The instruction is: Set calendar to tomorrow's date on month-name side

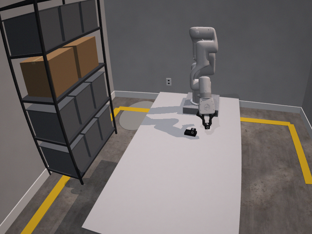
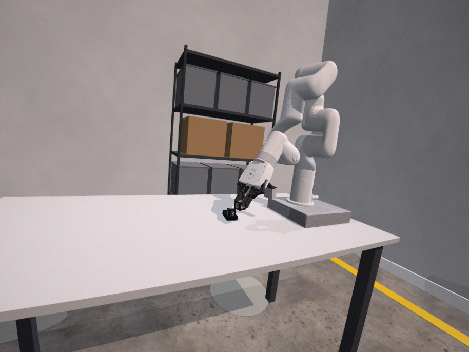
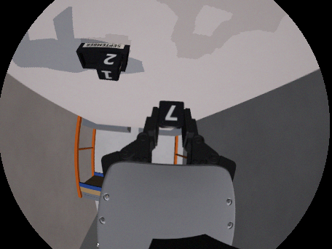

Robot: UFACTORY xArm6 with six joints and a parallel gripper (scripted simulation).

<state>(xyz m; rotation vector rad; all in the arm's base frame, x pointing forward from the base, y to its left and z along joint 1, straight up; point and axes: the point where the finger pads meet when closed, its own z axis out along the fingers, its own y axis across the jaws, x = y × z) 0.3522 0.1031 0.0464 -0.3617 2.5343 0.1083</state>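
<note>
Right now my hand is 2 cm above the black cube and 1 cm short of it.
</note>
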